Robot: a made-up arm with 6 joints.
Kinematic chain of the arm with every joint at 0, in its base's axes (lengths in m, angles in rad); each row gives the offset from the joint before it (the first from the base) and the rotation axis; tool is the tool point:
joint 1: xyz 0 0 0.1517 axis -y
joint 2: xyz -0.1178 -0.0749 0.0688 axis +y
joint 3: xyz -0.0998 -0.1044 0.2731 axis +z
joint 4: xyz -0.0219 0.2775 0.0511 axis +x
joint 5: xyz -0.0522 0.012 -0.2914 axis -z
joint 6: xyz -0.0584 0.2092 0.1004 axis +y
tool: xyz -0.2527 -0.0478 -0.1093
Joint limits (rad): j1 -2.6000..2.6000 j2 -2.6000..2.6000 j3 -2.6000..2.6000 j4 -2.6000..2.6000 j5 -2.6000..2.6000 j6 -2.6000..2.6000
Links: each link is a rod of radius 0.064 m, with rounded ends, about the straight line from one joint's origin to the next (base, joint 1, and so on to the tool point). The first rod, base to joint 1, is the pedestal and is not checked.
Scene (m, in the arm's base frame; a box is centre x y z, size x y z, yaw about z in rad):
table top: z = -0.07
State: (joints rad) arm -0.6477 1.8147 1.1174 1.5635 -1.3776 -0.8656
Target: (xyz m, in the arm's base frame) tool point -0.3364 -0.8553 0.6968
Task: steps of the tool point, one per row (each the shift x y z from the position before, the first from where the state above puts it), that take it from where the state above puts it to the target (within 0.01 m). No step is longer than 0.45 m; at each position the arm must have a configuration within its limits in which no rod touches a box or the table.
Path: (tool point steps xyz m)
1: -0.2587 -0.2250 0.2901
2: -0.3596 -0.2138 0.0945
3: -0.3178 -0.1846 -0.1085
4: -0.1681 -0.1398 -0.2268

